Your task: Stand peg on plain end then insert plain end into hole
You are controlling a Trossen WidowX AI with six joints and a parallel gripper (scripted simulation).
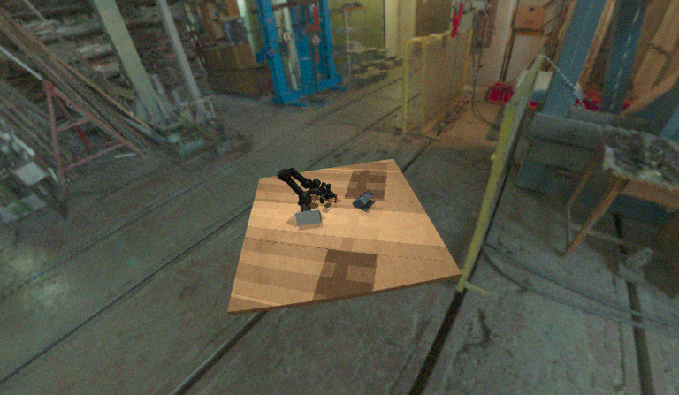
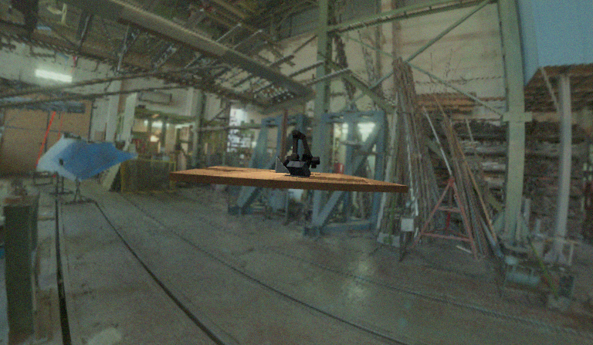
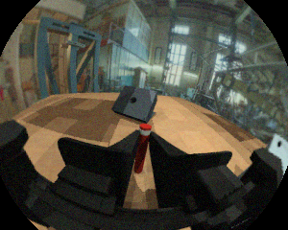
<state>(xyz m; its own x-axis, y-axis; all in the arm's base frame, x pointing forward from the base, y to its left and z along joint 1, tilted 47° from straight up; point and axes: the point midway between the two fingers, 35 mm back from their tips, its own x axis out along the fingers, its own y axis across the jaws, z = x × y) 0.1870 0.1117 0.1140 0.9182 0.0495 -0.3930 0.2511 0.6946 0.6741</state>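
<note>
The red peg is 1 cm below my gripper tip. Also, from my gripper tip: dark sloped panel: 20 cm ahead, 3 cm to the right, 3 cm below.
</note>
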